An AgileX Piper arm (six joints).
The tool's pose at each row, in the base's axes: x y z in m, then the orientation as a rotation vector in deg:
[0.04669 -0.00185 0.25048 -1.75 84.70 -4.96]
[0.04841 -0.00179 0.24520 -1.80 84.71 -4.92]
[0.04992 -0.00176 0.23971 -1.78 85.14 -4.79]
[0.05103 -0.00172 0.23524 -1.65 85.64 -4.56]
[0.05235 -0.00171 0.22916 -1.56 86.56 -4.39]
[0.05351 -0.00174 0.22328 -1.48 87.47 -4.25]
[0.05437 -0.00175 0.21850 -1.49 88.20 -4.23]
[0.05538 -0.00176 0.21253 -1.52 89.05 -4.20]
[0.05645 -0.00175 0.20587 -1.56 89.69 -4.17]
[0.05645 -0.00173 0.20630 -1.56 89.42 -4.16]
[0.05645 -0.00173 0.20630 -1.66 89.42 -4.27]
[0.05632 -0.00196 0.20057 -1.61 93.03 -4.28]
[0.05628 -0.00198 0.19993 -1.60 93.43 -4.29]
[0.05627 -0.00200 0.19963 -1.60 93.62 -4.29]
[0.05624 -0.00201 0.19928 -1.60 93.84 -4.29]
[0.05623 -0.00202 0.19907 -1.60 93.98 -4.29]
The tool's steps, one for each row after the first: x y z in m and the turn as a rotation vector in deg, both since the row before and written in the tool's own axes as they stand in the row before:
[0.00539 0.00052 0.00122 -0.06 0.01 0.00]
[0.00558 0.00049 0.00099 -0.08 0.43 0.10]
[0.00453 0.00040 0.00072 -0.08 0.50 0.23]
[0.00614 0.00047 0.00085 -0.08 0.92 0.16]
[0.00593 0.00039 0.00080 -0.07 0.91 0.14]
[0.00480 0.00032 0.00065 -0.05 0.73 0.00]
[0.00599 0.00040 0.00082 -0.07 0.85 0.00]
[0.00666 0.00046 0.00096 -0.07 0.64 -0.01]
[-0.00043 -0.00001 0.00000 0.00 -0.27 0.01]
[0.00000 0.00000 0.00000 0.01 0.00 -0.13]
[0.00573 0.00014 -0.00018 -0.09 3.61 0.00]
[0.00064 0.00002 -0.00001 0.00 0.40 0.00]
[0.00030 0.00000 0.00001 -0.01 0.19 0.00]
[0.00035 0.00001 -0.00001 -0.01 0.22 0.00]
[0.00021 0.00000 0.00000 -0.01 0.14 0.00]

